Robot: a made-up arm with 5 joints.
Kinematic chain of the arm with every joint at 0, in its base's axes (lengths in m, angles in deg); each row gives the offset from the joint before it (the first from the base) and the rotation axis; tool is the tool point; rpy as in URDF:
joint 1: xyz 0.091 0 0.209 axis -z
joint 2: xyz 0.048 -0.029 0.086 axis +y
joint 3: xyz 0.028 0 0.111 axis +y
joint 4: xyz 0.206 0 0.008 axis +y
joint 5: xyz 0.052 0.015 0 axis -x
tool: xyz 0 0 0 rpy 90 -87.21 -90
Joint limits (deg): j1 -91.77..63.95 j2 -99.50..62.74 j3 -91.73..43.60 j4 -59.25..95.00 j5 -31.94..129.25
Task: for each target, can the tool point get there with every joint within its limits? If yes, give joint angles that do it. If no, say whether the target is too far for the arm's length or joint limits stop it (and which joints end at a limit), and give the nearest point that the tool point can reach.
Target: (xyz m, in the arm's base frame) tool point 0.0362 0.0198 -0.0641
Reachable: no: joint limits stop it (at a limit: joint 1, joint 2, joint 3) | nearest point 0.1023 0.0873 0.0740 | short by 0.167 m
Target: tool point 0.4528 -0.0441 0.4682
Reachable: yes | joints 4.75 28.26 -41.92 -24.75 102.81
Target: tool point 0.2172 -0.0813 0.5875
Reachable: yes | joints 27.45 -48.33 -0.32 2.00 115.93
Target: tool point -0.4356 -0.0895 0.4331
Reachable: no: too far | nearest point -0.2194 -0.0528 0.3811 | short by 0.225 m
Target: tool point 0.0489 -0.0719 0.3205
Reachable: no: joint limits stop it (at a limit: joint 1, joint 2, joint 3, joint 4) | nearest point 0.1149 -0.0808 0.4466 | short by 0.143 m
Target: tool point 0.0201 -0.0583 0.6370
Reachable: yes | joints -30.67 -47.48 -55.72 -10.62 108.53
